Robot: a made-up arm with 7 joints. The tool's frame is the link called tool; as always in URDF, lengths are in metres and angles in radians. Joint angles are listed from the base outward.
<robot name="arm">
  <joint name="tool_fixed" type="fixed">
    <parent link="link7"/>
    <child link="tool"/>
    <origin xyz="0 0 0" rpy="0 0 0"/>
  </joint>
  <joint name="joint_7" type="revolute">
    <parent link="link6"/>
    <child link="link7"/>
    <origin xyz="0.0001 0.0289 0" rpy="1.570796 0 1.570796"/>
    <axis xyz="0 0 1"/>
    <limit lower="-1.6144" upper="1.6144"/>
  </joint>
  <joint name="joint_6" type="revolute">
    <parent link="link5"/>
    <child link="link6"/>
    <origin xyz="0.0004 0 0.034" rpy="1.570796 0 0"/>
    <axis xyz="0 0 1"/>
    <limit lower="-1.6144" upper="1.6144"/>
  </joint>
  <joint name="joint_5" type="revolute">
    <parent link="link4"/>
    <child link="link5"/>
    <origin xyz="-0.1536 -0.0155 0.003" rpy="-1.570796 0 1.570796"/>
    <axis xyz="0 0 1"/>
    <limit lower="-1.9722" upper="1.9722"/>
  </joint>
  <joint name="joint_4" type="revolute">
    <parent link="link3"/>
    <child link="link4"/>
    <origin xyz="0 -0.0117 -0.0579" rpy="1.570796 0 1.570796"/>
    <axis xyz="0 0 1"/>
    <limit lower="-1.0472" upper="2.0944"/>
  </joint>
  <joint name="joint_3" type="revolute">
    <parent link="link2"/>
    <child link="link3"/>
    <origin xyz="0.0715 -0.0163 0.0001" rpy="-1.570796 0 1.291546"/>
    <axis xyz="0 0 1"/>
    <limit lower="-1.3" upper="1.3"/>
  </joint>
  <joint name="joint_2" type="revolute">
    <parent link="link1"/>
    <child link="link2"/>
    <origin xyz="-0.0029 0.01 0.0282" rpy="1.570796 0 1.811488"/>
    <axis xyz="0 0 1"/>
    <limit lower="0" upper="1.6"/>
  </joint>
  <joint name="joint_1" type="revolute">
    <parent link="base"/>
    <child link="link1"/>
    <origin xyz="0 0 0" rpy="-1.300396 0.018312 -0.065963"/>
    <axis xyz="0 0 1"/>
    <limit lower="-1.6" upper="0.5"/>
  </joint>
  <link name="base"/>
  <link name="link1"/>
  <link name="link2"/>
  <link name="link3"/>
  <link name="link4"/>
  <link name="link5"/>
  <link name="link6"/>
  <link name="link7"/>
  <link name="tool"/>
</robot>
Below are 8 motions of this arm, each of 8 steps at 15 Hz.
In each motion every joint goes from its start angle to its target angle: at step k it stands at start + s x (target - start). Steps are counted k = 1, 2, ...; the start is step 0. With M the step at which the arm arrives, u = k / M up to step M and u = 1 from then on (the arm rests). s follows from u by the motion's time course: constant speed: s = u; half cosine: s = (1 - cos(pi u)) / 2; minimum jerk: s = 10 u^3 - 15 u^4 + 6 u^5.
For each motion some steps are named. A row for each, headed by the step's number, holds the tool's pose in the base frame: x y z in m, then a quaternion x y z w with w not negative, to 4 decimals.
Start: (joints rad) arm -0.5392 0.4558 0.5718 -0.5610 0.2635 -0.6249 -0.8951
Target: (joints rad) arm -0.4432 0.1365 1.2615 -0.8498 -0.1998 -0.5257 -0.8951
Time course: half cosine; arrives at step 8
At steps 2, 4, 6, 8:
2: 0.1499 0.1231 0.0711 0.6102 -0.4391 -0.1226 0.6479
4: 0.1112 0.1508 0.0670 0.5631 -0.4706 -0.0220 0.6789
6: 0.0699 0.1678 0.0567 0.5292 -0.4857 0.0709 0.6921
8: 0.0528 0.1711 0.0517 0.5197 -0.4873 0.1059 0.6938

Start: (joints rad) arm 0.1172 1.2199 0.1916 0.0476 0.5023 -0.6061 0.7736
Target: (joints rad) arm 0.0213 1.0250 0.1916 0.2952 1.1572 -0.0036 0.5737
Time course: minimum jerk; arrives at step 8
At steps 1, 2, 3, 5, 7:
1: 0.1952 0.1852 -0.0879 0.6402 -0.3380 0.0085 0.6897
2: 0.1949 0.1903 -0.0911 0.6716 -0.3126 0.0159 0.6716
3: 0.1937 0.2000 -0.0973 0.7282 -0.2609 0.0308 0.6330
5: 0.1875 0.2229 -0.1135 0.8456 -0.1215 0.0701 0.5151
7: 0.1824 0.2335 -0.1227 0.8931 -0.0441 0.0919 0.4381

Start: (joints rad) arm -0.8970 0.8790 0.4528 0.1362 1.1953 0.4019 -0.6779
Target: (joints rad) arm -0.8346 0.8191 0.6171 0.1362 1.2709 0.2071 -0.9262
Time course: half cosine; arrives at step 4
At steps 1, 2, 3, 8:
1: 0.2240 0.1918 0.0948 0.6111 0.1845 0.2907 0.7128
2: 0.2198 0.1996 0.0905 0.6103 0.2146 0.2539 0.7190
3: 0.2153 0.2075 0.0856 0.6078 0.2463 0.2167 0.7232
8: 0.2133 0.2107 0.0834 0.6061 0.2598 0.2012 0.7243

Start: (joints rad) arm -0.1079 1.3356 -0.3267 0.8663 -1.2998 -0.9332 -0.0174
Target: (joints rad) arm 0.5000 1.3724 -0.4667 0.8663 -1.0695 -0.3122 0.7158
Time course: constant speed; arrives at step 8
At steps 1, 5, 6, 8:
1: 0.1184 0.3106 -0.1174 0.2692 -0.0443 0.2855 0.9187
5: 0.0473 0.3225 -0.1468 0.3790 0.2201 0.4176 0.7959
6: 0.0271 0.3245 -0.1499 0.4188 0.2758 0.4402 0.7448
8: -0.0145 0.3272 -0.1500 0.5088 0.3685 0.4659 0.6231

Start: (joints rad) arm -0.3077 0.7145 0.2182 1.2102 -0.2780 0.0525 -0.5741
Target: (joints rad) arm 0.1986 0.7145 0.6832 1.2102 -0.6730 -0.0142 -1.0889
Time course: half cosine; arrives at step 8
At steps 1, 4, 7, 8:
1: 0.0974 0.2613 -0.2435 -0.0317 0.4659 0.0725 0.8813
4: 0.0217 0.2804 -0.2421 -0.1670 0.4100 0.1070 0.8903
7: -0.0544 0.2933 -0.2222 -0.2399 0.3163 0.1502 0.9055
8: -0.0605 0.2940 -0.2198 -0.2427 0.3076 0.1536 0.9071

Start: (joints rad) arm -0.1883 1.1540 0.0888 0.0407 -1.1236 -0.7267 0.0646
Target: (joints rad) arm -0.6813 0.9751 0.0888 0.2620 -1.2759 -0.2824 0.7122
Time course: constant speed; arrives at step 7
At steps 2, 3, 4, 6, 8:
2: 0.2367 0.1726 -0.0247 -0.0774 -0.3350 0.1482 0.9273
3: 0.2427 0.1730 -0.0182 -0.1190 -0.3196 0.1992 0.9187
4: 0.2487 0.1728 -0.0117 -0.1604 -0.3001 0.2463 0.9075
6: 0.2603 0.1705 0.0018 -0.2400 -0.2484 0.3281 0.8792
8: 0.2659 0.1684 0.0088 -0.2768 -0.2167 0.3626 0.8631

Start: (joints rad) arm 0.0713 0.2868 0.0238 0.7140 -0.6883 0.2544 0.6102
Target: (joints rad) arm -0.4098 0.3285 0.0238 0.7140 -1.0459 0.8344 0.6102
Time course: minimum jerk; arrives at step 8
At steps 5, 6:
5: 0.1665 0.1017 -0.2756 -0.1484 0.6352 0.2952 0.6981
6: 0.1884 0.0957 -0.2613 -0.1730 0.6458 0.2526 0.6994

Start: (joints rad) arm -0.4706 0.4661 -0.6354 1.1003 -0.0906 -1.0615 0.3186
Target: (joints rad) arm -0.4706 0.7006 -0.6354 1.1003 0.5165 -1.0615 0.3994
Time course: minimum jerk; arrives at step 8
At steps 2, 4, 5, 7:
2: 0.1651 0.1005 -0.2760 0.2507 -0.0600 -0.1685 0.9514
4: 0.1628 0.1245 -0.2700 0.3469 -0.0564 -0.2461 0.9033
5: 0.1610 0.1386 -0.2659 0.3978 -0.0506 -0.2891 0.8693
7: 0.1585 0.1551 -0.2603 0.4525 -0.0406 -0.3375 0.8245

